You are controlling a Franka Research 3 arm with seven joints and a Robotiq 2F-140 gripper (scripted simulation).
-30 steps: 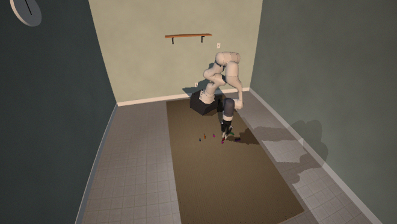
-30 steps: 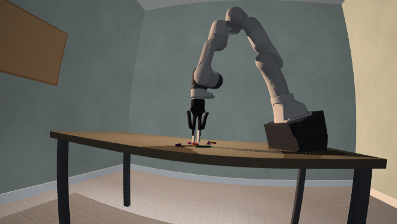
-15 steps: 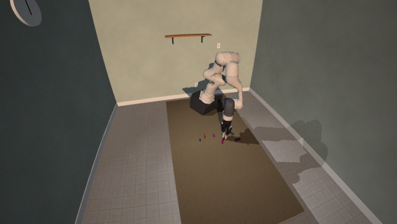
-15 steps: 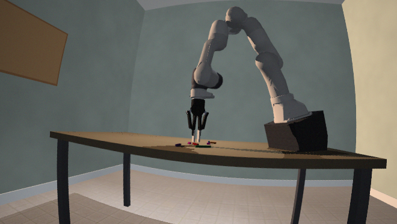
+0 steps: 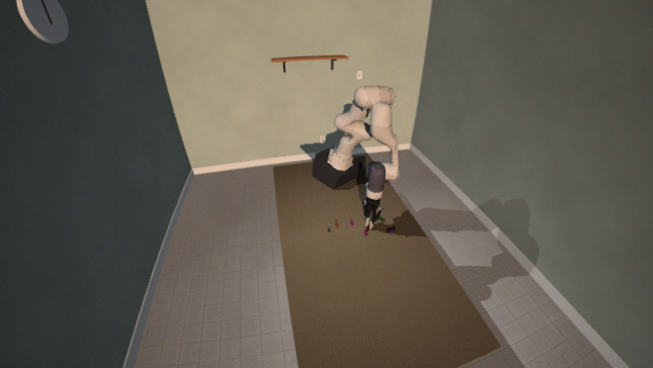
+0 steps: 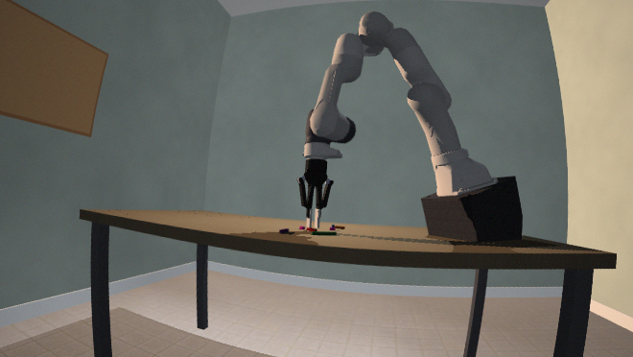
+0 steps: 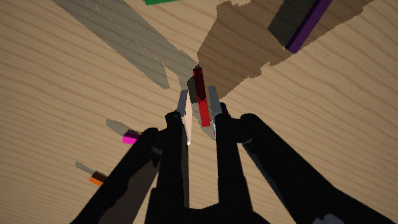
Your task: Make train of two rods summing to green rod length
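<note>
The red rod is 40 mm below my hand. Round my hand: orange rod (30 mm behind, 200 mm to the right, 40 mm below); then purple rod (40 mm ahead, 130 mm to the left, 40 mm below); then green rod (70 mm behind, 80 mm to the left, 40 mm below).
</note>
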